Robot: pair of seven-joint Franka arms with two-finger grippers.
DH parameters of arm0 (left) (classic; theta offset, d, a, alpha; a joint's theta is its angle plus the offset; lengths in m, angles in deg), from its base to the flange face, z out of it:
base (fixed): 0 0 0 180
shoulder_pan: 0 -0.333 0 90
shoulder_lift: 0 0 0 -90
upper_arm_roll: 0 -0.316 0.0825 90
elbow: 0 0 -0.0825 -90
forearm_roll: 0 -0.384 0 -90
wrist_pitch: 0 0 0.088 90
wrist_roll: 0 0.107 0 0
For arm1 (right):
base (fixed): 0 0 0 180
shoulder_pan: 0 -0.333 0 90
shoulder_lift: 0 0 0 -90
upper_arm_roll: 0 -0.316 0.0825 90
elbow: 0 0 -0.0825 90
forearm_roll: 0 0.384 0 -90
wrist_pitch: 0 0 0.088 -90
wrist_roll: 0 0.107 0 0
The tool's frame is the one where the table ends.
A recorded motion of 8 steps. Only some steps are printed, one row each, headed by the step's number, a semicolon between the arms.
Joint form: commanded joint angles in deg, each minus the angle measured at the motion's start. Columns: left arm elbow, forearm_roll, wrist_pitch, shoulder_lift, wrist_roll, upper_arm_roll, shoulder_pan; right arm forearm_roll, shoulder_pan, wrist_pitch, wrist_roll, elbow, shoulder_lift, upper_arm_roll.
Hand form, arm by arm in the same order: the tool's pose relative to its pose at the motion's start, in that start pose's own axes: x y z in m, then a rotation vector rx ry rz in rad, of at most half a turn. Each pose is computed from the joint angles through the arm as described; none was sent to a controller.
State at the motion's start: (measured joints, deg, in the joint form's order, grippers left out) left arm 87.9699 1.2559 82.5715 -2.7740 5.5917 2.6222 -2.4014; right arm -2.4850 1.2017 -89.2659 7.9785 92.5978 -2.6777 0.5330
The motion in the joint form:
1: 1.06 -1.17 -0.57 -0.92 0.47 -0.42 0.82; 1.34 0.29 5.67 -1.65 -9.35 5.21 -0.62
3: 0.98 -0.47 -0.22 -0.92 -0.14 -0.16 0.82; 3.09 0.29 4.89 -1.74 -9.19 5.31 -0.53
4: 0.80 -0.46 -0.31 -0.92 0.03 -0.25 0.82; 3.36 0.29 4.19 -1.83 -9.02 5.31 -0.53
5: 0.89 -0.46 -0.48 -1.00 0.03 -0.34 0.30; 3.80 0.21 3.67 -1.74 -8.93 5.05 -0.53
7: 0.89 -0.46 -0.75 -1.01 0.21 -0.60 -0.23; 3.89 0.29 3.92 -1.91 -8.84 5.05 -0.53
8: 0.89 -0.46 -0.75 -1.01 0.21 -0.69 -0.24; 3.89 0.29 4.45 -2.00 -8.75 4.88 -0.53
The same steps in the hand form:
1: -0.0061 0.0019 0.0012 0.0195 -0.0145 0.0124; 0.0178 -0.0075 -0.0181 0.0195 -0.0292 -0.0337
3: -0.0051 0.0057 0.0001 0.0087 -0.0059 0.0079; 0.0194 -0.0104 -0.0171 0.0508 -0.0240 -0.0364
4: -0.0054 0.0050 -0.0012 0.0085 -0.0043 0.0094; 0.0206 -0.0112 -0.0168 0.0566 -0.0154 -0.0381
5: -0.0067 -0.0005 -0.0010 0.0077 -0.0072 -0.0013; 0.0200 -0.0126 -0.0195 0.0657 -0.0044 -0.0382
7: -0.0080 -0.0076 -0.0008 0.0062 -0.0114 -0.0119; 0.0196 -0.0120 -0.0184 0.0666 -0.0104 -0.0401
8: -0.0081 -0.0086 -0.0009 0.0060 -0.0114 -0.0136; 0.0177 -0.0117 -0.0185 0.0656 -0.0181 -0.0419

